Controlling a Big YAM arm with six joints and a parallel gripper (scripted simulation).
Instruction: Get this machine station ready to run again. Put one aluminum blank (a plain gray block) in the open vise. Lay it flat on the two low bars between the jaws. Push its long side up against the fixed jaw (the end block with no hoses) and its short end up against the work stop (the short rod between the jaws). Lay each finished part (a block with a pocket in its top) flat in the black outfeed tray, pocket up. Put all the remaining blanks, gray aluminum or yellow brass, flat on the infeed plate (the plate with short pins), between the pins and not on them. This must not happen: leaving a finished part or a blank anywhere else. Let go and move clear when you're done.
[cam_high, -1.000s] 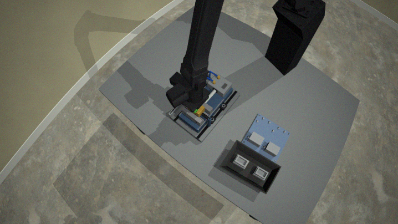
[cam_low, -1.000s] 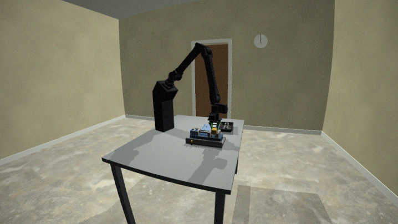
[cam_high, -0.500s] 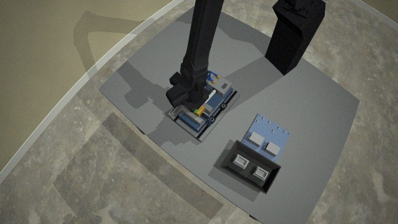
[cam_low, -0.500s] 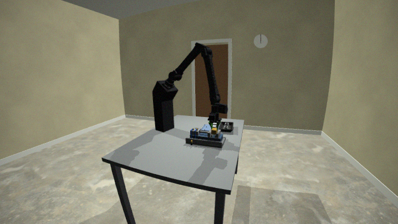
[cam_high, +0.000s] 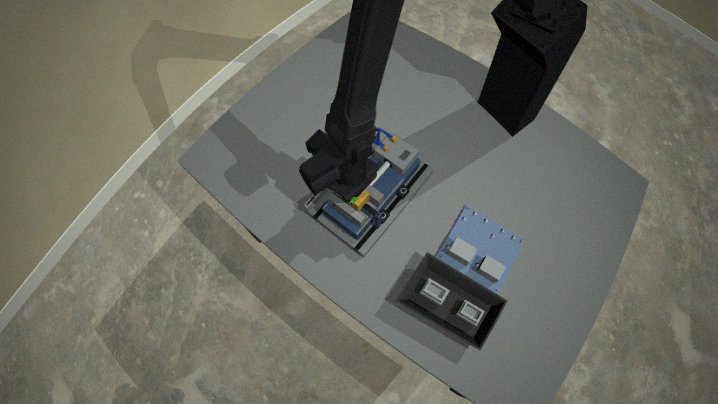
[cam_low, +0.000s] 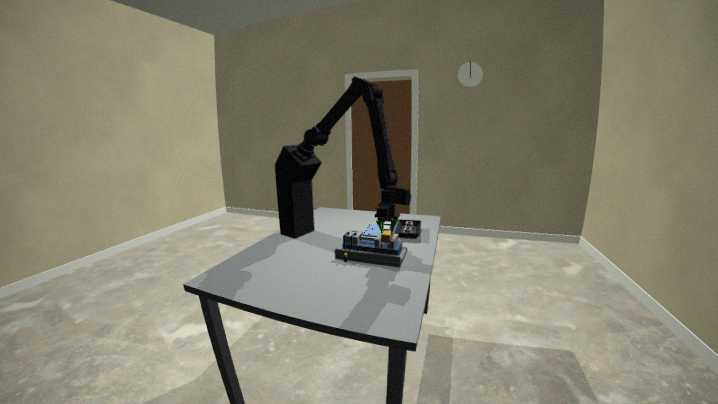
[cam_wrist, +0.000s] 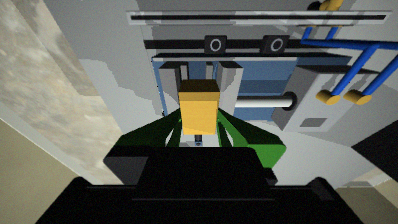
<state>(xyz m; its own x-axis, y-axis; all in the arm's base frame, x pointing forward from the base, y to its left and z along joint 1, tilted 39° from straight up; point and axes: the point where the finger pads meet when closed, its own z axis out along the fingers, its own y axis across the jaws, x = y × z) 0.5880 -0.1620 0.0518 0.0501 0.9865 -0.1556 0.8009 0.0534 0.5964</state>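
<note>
The moving jaw is 4 cm below my hand and 4 cm behind it. Round my hand: fixed jaw: 4 cm below, 3 cm ahead; white rod: 9 cm behind, 4 cm below, 1 cm to the left; yellow brass blank: 2 cm below.
</note>
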